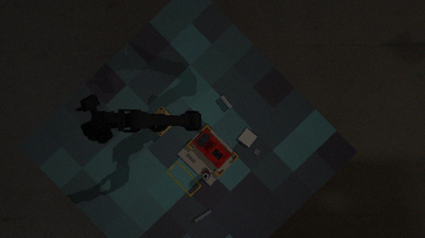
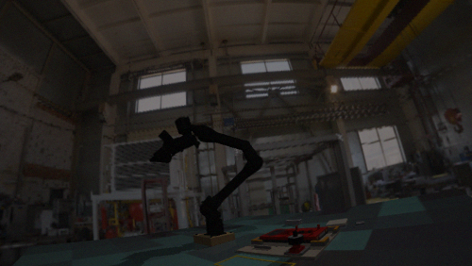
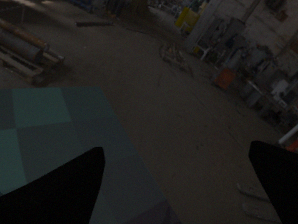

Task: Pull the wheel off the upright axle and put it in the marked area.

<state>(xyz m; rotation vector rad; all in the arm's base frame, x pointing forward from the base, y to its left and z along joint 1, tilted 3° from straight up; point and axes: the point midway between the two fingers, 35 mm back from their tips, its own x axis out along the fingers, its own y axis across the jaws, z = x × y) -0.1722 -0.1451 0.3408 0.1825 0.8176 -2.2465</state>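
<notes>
Now: gripper tip 56 cm short of the wheel, 33 cm above it and 9 cm to the right of it. From my gripper tip the other things lie so: white block 60 cm ahead, 39 cm to the left, 36 cm below.
</notes>
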